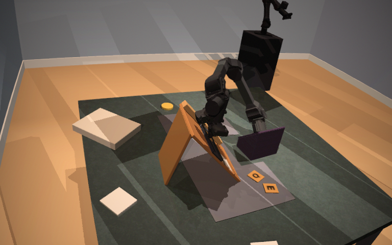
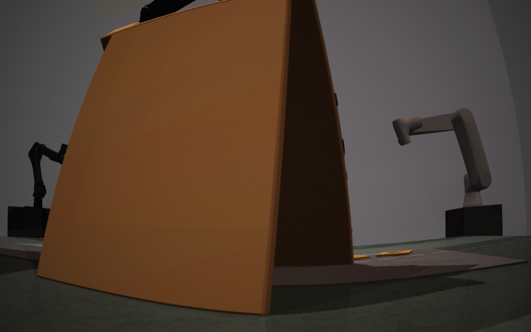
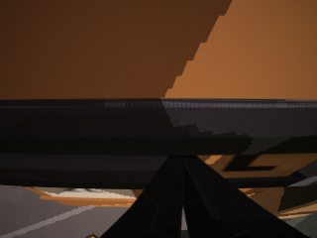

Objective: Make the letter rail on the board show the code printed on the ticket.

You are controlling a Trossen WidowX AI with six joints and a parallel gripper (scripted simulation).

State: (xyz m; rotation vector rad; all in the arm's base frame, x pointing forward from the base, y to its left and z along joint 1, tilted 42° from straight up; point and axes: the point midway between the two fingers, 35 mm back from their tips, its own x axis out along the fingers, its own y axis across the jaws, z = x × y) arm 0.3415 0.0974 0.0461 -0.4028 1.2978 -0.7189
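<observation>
Now: gripper tip 7 cm past the orange tile marked 2, 25 cm to the left of it and 15 cm above it. Round my gripper tip: white ticket (4 cm behind, 8 cm to the left, 8 cm below); cream box (34 cm ahead, 41 cm to the right, 14 cm below); grey mat (14 cm behind, 6 cm to the right, 15 cm below).
</observation>
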